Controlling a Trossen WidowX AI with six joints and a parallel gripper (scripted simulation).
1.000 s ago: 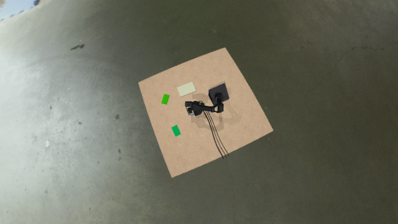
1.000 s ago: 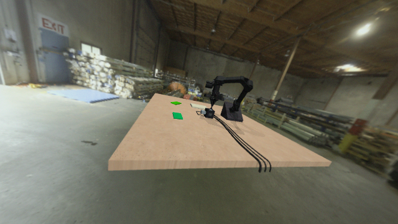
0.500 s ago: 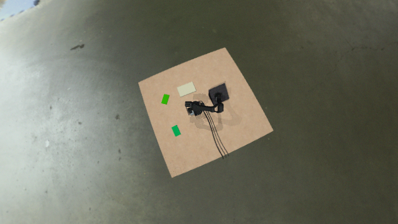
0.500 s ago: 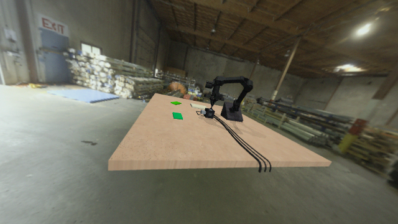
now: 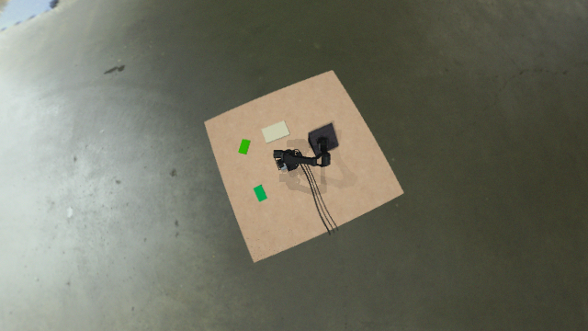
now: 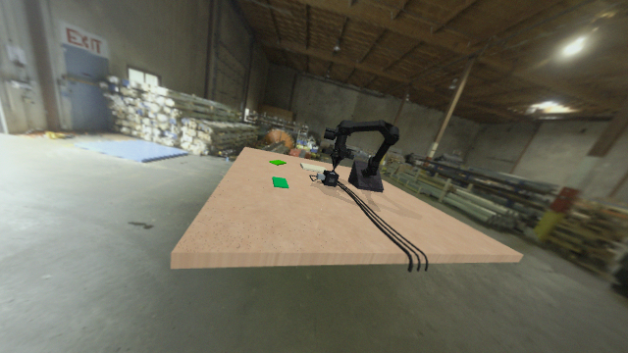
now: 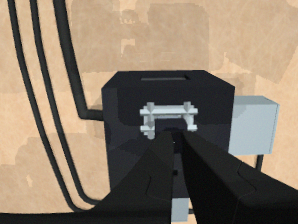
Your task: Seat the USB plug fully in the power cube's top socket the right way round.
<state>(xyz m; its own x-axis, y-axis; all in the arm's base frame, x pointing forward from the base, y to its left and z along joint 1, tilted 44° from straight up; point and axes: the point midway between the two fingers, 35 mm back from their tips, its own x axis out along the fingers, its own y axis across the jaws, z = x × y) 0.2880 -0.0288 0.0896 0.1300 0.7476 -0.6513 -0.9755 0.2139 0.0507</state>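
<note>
The USB plug lies 2 cm below my gripper tip. From my gripper tip the other things lie so: cream card: 34 cm to the right, 10 cm below, 4 cm behind; then USB socket: 4 cm below.
</note>
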